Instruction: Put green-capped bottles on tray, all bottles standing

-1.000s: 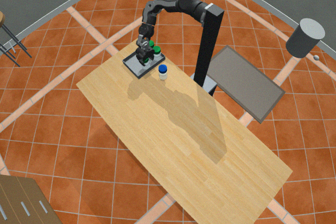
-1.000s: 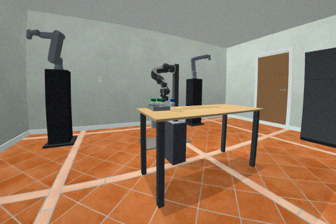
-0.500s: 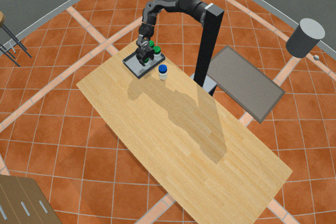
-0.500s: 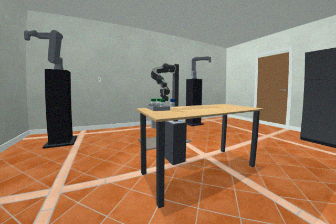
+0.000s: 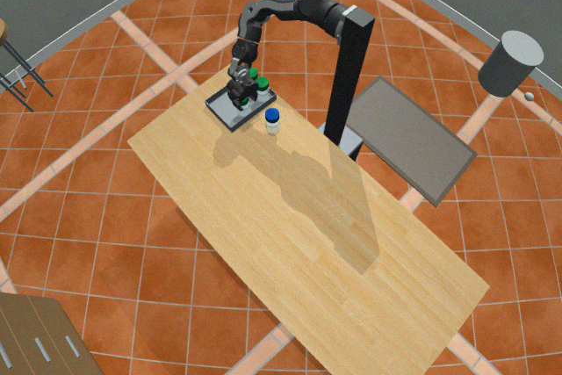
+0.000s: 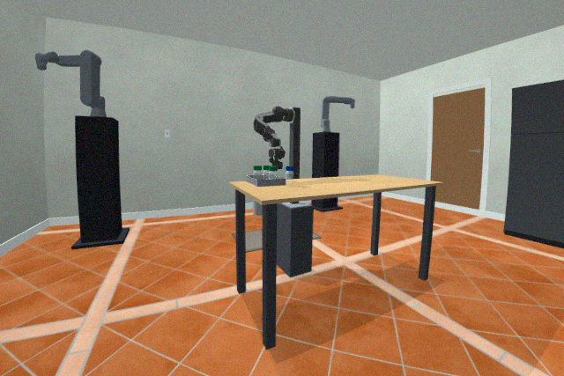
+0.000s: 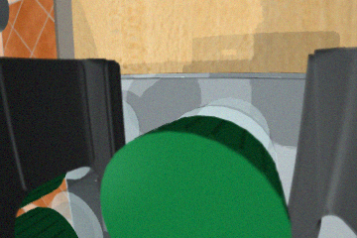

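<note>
Now: hand 20 mm past the tray, 60 mm to the left of it and 80 mm above it. Also, from my hand: blue-capped bottle (30 mm behind, 120 mm to the left, 50 mm below).
</note>
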